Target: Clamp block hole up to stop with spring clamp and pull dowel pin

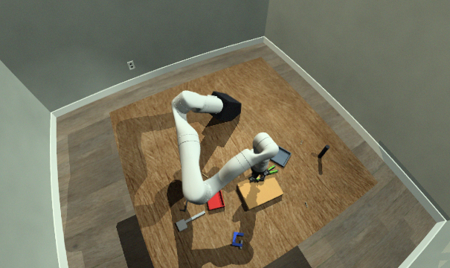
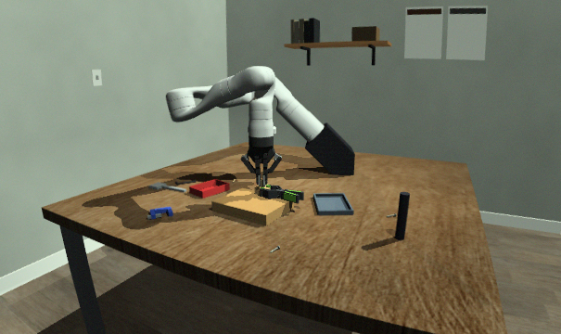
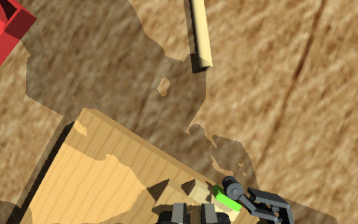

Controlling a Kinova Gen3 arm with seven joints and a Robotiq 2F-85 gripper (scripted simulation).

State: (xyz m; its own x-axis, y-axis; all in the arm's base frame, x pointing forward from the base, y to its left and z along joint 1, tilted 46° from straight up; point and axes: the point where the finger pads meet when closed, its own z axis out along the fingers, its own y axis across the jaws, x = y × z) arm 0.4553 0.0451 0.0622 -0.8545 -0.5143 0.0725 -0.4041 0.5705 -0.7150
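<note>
Right now my hand is 20 mm above the dowel pin. Round my hand: thin pale stick: 120 mm behind, 50 mm to the right, 70 mm below; then small wooden block: 40 mm below; then tan bench board: 60 mm ahead, 60 mm below.
</note>
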